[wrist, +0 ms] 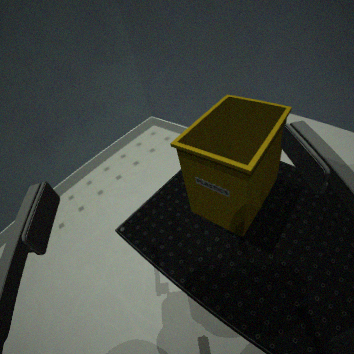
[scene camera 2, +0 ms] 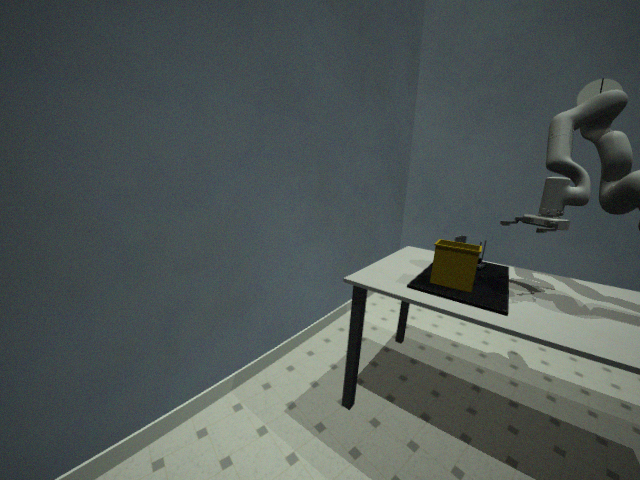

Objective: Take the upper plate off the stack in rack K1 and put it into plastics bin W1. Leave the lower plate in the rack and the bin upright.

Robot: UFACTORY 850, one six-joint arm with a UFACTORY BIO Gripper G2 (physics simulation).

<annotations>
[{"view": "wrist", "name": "gripper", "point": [162,161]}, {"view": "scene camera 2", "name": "yellow plastics bin W1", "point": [454,265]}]
</annotations>
